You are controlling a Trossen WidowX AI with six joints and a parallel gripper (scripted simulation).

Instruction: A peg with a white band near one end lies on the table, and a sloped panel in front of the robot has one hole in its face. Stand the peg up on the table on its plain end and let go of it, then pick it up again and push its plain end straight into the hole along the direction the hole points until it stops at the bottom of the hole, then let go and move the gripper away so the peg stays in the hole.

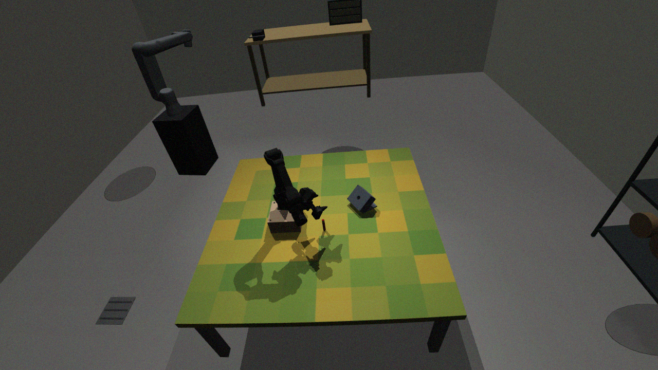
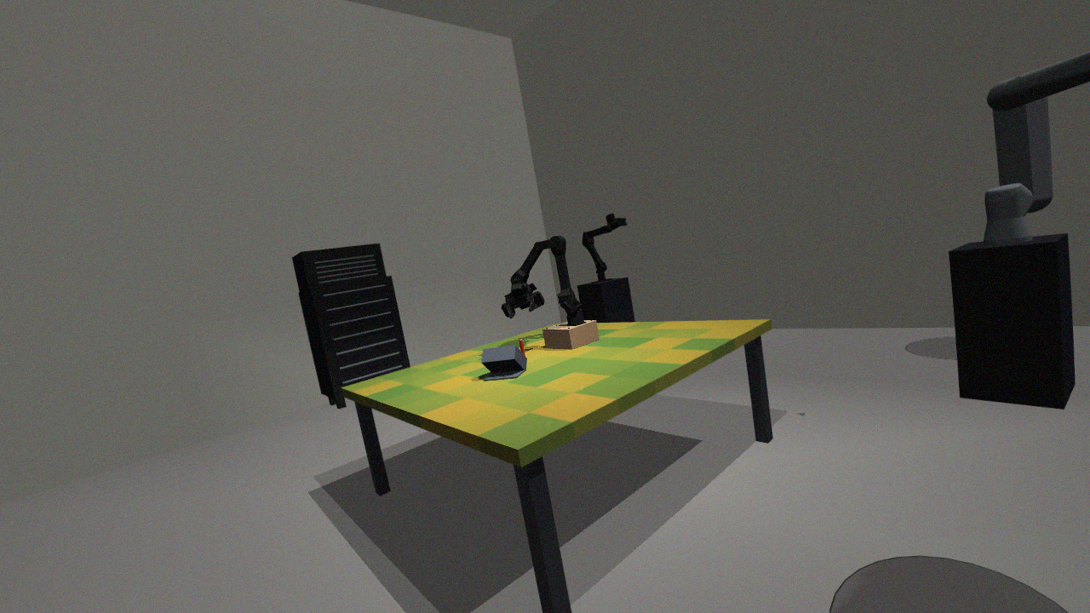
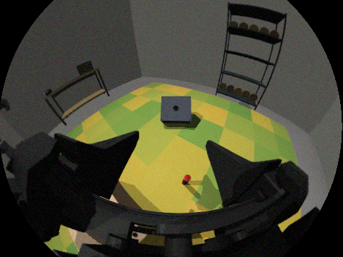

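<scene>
The red peg is 130 mm below my gripper tip and 40 mm to the right of it. Round my gripper tip: sloped panel 190 mm ahead, 170 mm to the left, 130 mm below.
</scene>
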